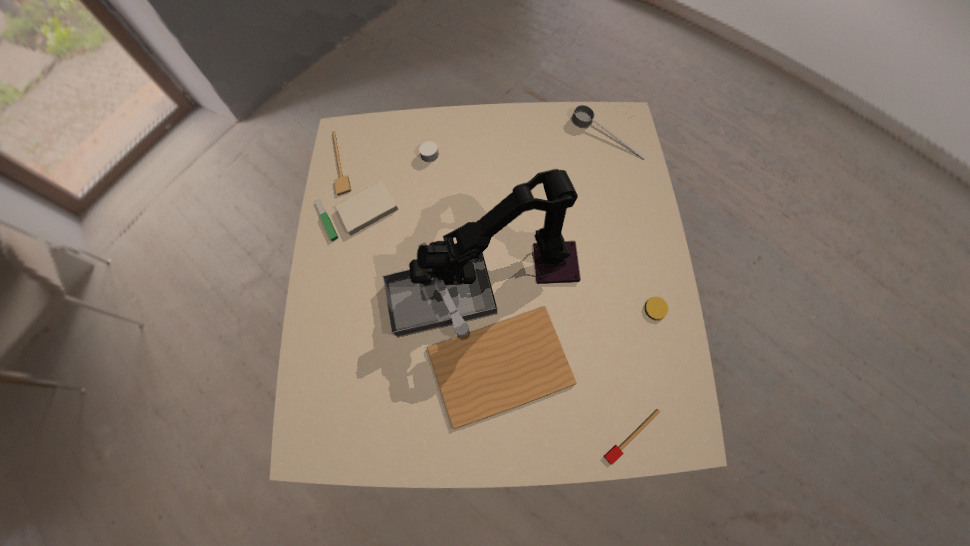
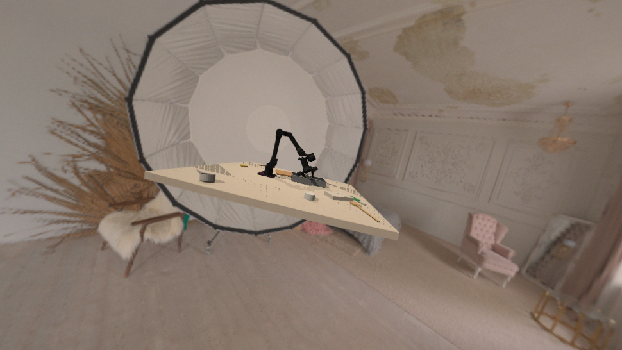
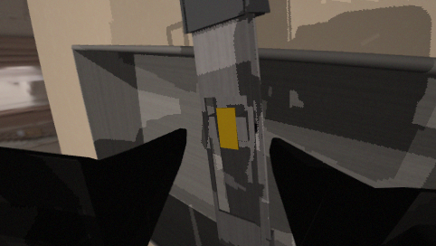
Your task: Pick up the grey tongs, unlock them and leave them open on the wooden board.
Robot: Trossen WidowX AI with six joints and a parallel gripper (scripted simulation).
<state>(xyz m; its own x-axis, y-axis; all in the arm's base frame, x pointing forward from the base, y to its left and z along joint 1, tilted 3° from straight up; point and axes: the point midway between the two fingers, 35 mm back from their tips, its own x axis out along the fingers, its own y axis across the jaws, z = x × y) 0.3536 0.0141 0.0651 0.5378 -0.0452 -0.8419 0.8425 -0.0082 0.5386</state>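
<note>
The roasting tin lies 40 mm to the left of my gripper tip, 10 mm below it and 10 mm behind it. Round my gripper tip: yellow lock piece (30 mm above, 20 mm to the right, 10 mm behind); wooden board (270 mm to the left, 140 mm behind, 30 mm below); cream block (320 mm to the right, 180 mm ahead, 20 mm below).
</note>
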